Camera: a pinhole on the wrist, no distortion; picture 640 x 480 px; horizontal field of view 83.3 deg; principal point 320.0 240.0 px. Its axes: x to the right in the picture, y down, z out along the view. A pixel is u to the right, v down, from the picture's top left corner.
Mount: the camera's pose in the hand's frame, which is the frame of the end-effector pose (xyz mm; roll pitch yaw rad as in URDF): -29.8 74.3 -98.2 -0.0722 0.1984 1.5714
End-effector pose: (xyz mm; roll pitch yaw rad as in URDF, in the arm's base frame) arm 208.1 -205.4 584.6 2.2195 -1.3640 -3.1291
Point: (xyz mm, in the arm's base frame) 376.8 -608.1 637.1
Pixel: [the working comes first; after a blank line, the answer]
In the camera's frame: -114.5 -21.6 -359.7

behind the camera
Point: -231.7 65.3 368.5
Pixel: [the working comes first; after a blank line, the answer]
In the camera's frame: -396.4 53.4 540.7

56 276
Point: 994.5 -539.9 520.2
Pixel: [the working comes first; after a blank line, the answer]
In the camera's frame: 435.3 233.2 -540.3

behind the camera
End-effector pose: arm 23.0 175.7 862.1 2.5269 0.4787 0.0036
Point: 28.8 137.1 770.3
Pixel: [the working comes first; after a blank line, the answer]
In the camera's frame: -123.0 -88.7 157.9

40 38
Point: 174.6 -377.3 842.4
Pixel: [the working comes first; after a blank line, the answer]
In the camera's frame: 325.5 -203.8 434.8

589 71
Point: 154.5 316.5 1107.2
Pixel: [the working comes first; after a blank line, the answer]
In the camera's frame: 13.5 -18.7 -213.5

behind the camera
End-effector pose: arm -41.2 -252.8 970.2 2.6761 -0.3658 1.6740
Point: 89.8 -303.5 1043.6
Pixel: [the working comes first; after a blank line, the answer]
In the camera's frame: 62.6 -2.7 86.7

580 229
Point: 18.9 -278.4 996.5
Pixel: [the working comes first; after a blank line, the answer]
In the camera's frame: -25.1 -16.0 87.7

217 174
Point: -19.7 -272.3 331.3
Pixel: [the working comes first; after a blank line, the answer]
In the camera's frame: -439.7 178.3 571.8

43 352
